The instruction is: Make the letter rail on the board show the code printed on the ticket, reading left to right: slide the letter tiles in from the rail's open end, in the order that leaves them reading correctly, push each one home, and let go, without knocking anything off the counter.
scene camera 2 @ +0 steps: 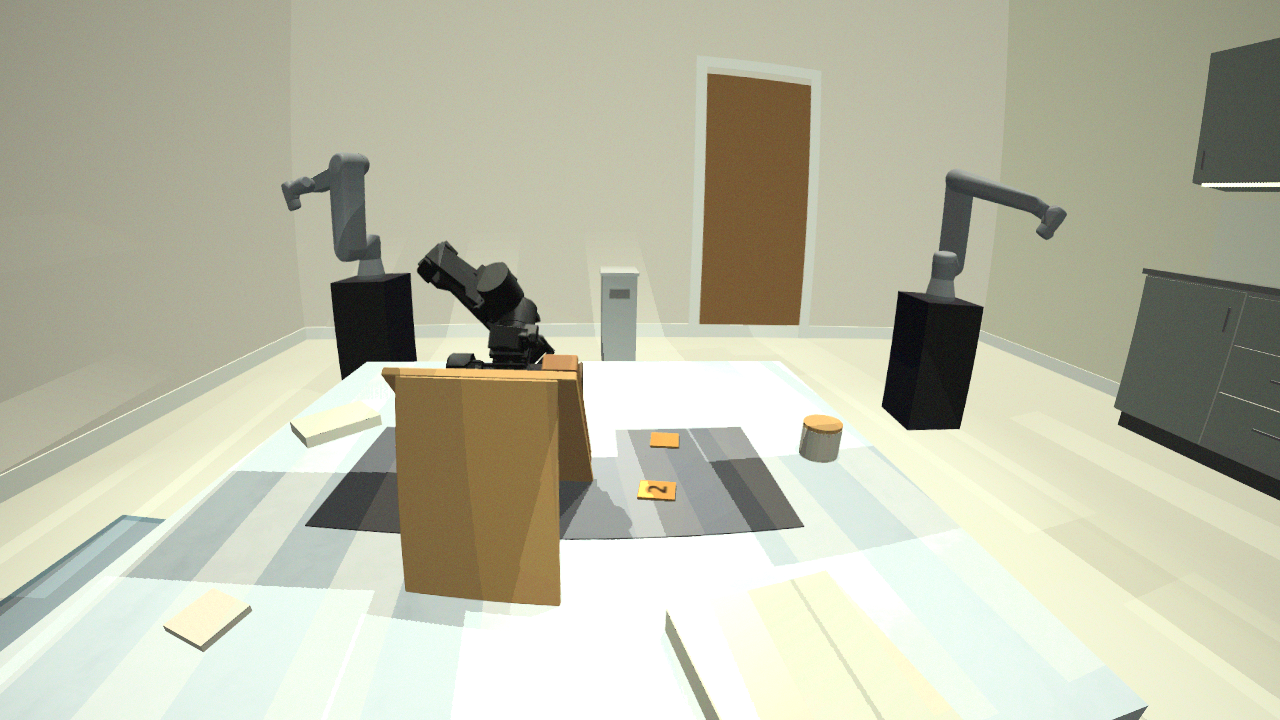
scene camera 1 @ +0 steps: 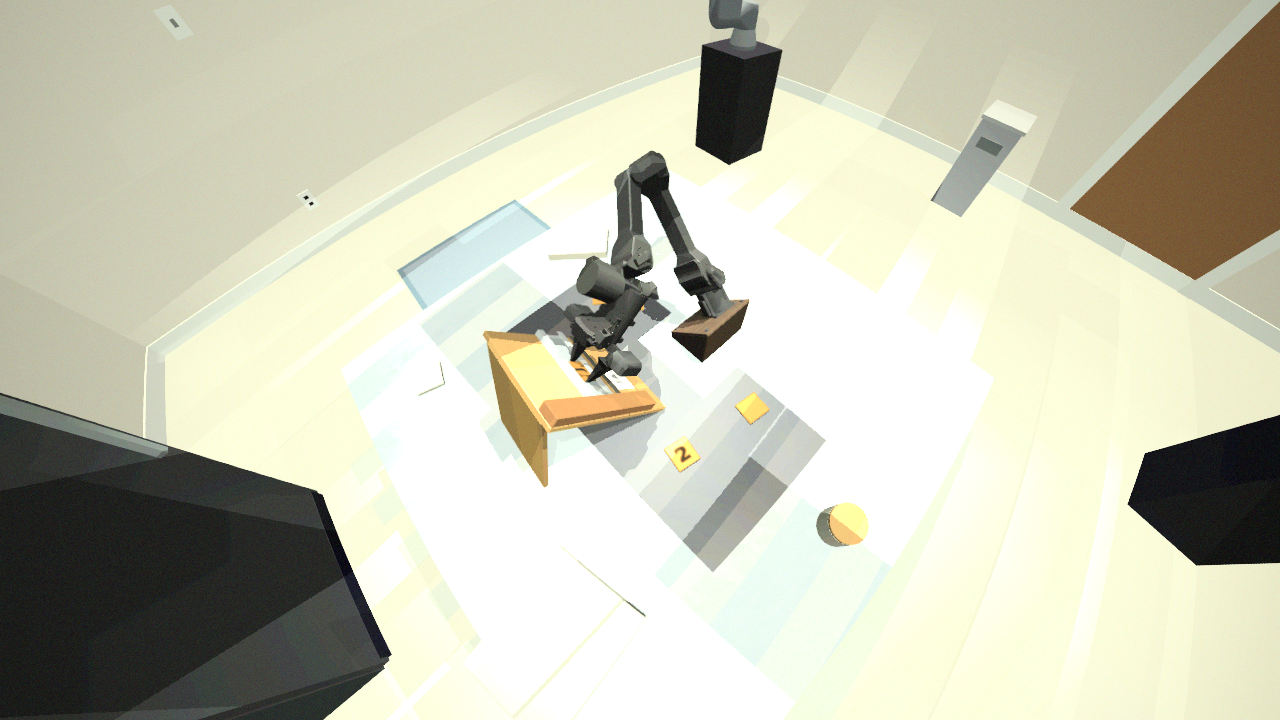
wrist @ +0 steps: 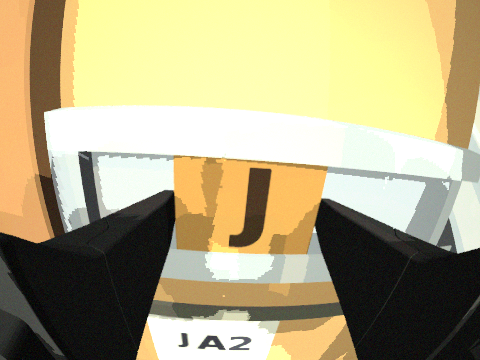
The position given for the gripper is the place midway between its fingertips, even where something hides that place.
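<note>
Gripper (scene camera 1: 579,371), (wrist: 247,206). Sloped board (scene camera 2: 480,453), (scene camera 1: 538,391), (wrist: 102,102). Pale pad (scene camera 2: 201,624); the wrist view does not show it, hidden by the sloped board. Round tan-lidded canister (scene camera 1: 845,524), (scene camera 2: 820,440); in the wrist view it is out of frame. Grey mat (scene camera 1: 712,505).
</note>
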